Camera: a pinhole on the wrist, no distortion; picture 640 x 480 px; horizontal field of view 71.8 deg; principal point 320.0 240.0 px. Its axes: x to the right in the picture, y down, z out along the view. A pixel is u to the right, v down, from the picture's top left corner.
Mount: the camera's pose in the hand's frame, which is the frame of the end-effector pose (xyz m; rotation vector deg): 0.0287 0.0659 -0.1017 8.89 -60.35 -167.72
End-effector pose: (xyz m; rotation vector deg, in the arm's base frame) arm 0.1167 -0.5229 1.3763 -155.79 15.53 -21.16
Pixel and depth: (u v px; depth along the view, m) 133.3 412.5 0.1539
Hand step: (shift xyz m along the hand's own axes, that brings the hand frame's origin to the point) 0.0770 0.1210 0.0600
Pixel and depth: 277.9 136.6 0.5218
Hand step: 0.0256 0.4938 0.2247
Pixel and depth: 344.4 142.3 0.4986
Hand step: -0.0489 0.4654 0.2079
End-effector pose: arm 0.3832 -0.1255 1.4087 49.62 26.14 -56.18
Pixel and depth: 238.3 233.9 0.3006
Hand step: 0.0531 0.2630 0.1307
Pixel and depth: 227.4 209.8 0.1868
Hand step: 0.0486 0.1965 0.0366
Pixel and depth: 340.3 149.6 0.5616
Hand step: -0.0536 0.5091 0.2534
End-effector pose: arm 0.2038 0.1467 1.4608 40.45 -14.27 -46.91
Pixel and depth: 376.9 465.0 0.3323
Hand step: -0.0494 0.1437 0.2571
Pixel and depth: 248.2 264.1 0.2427
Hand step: 0.0429 0.2119 0.0961
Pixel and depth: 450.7 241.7 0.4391
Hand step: -0.1455 0.3354 0.2249
